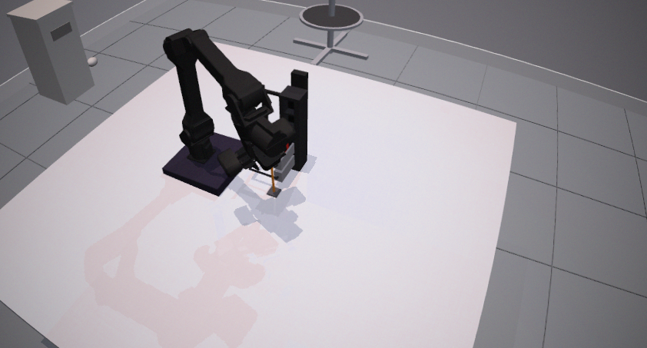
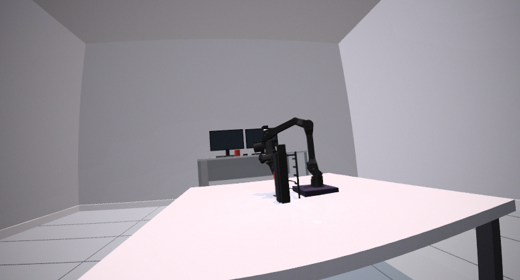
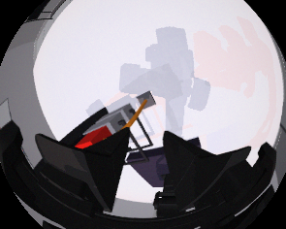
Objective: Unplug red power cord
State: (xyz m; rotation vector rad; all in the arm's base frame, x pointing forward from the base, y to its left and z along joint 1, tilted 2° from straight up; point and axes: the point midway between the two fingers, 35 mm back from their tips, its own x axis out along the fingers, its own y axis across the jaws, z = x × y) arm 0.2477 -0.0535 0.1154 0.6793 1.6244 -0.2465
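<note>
My gripper tip is now 9 cm to the right of the red plug and 1 cm below it. The rest, counted from my gripper tip: grey foot 1 cm ahead, 3 cm to the left, 12 cm below.
</note>
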